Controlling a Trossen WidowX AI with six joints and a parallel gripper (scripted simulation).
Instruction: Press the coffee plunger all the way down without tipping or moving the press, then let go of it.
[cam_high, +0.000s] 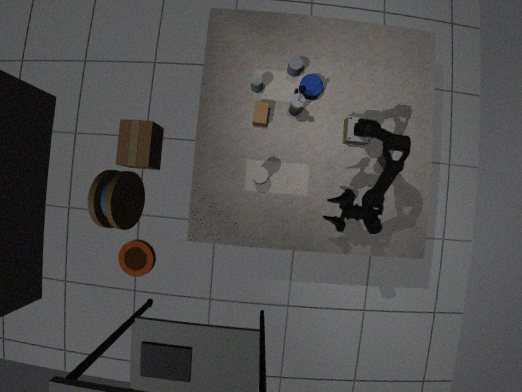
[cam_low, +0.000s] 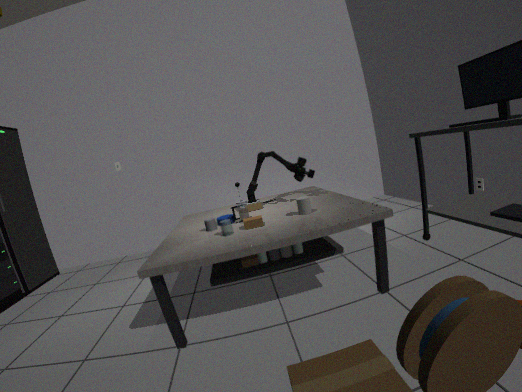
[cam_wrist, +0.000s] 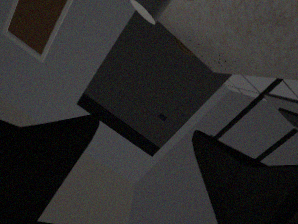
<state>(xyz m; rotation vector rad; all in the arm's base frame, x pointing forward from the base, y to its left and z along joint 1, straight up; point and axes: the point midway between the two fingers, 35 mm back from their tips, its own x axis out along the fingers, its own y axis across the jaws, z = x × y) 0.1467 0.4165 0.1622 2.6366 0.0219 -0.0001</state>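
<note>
My gripper tip is 51 cm to the left of the coffee press, 16 cm short of it and 10 cm above it. Also, from my gripper tip: blue-topped object: 62 cm to the right, 20 cm below, 9 cm ahead.
</note>
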